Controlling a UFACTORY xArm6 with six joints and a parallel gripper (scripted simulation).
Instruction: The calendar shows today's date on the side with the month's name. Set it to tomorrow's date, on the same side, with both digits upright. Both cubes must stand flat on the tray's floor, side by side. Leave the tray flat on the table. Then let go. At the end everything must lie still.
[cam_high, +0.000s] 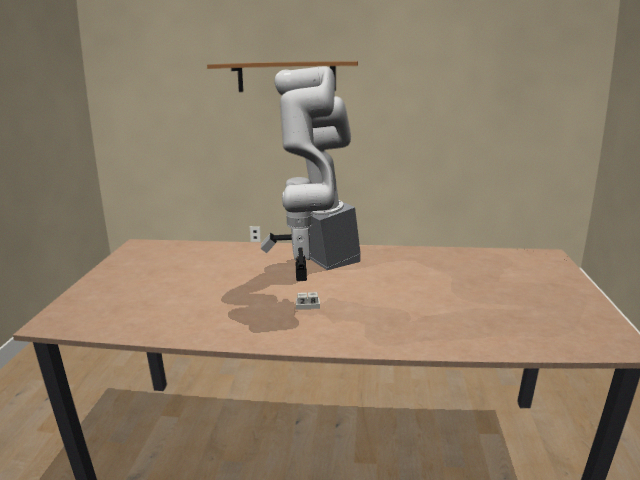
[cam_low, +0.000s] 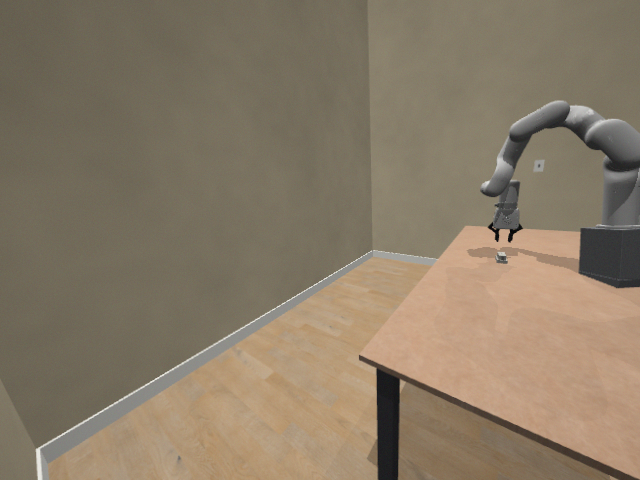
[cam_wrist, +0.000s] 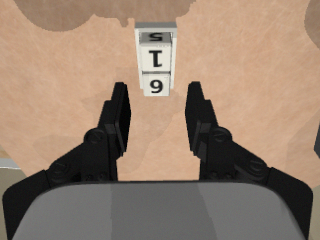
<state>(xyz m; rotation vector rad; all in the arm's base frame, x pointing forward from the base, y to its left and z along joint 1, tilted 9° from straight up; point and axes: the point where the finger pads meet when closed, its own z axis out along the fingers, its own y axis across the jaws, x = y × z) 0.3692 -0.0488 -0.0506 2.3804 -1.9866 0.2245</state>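
Now: hand 20 mm to the right of the calendar tray and 110 mm above it.
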